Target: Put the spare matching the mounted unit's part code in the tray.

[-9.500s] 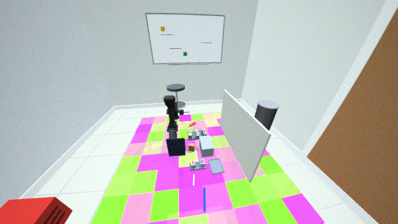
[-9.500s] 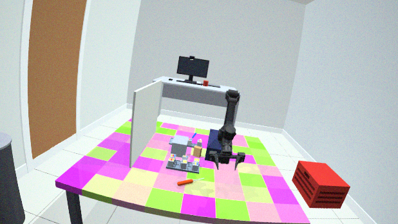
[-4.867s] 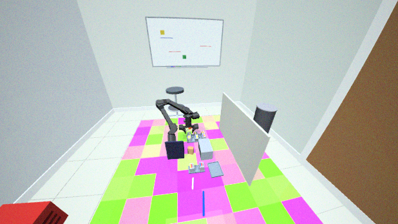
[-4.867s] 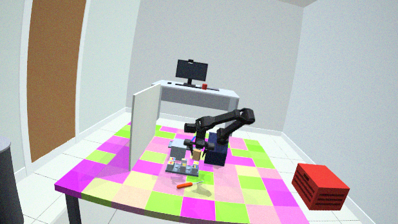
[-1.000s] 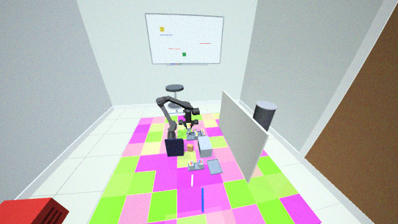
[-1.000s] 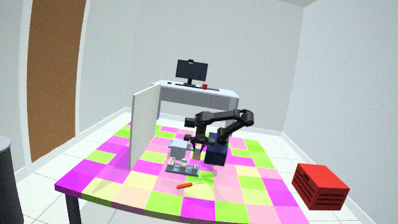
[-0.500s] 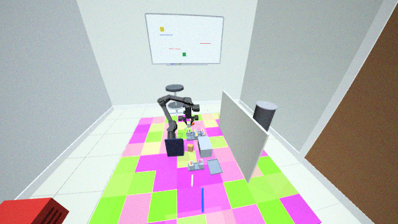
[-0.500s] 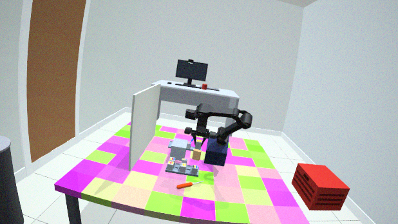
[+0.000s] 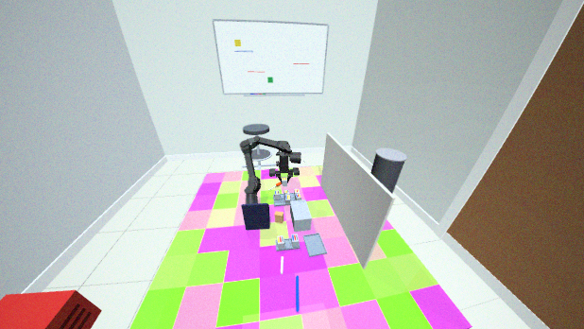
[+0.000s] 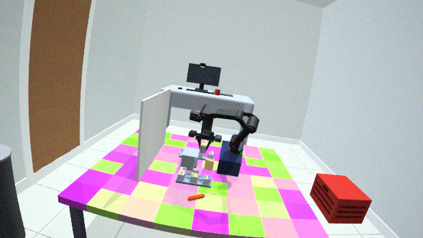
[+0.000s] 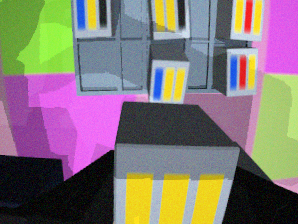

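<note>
The flat grey tray is 80 mm ahead of my gripper tip, 350 mm to the right of it and 180 mm below it. Also, from my gripper tip: mounted unit 60 mm ahead, 160 mm to the right, 130 mm below; then small brown block 70 mm behind, 140 mm to the right, 150 mm below; then spare 20 mm above.
</note>
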